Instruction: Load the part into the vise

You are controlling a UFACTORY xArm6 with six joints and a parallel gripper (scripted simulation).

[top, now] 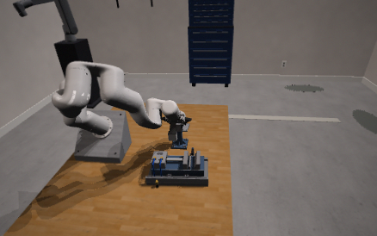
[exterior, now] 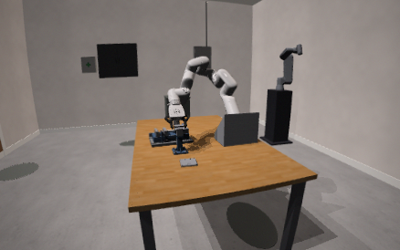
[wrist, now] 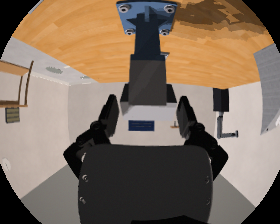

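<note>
The part lies 10 mm to the left of my hand and 10 mm below it. Round my hand: air cylinder (50 mm behind, 230 mm to the right, 90 mm below); air cylinder rod (30 mm ahead, 220 mm to the right, 90 mm below).
</note>
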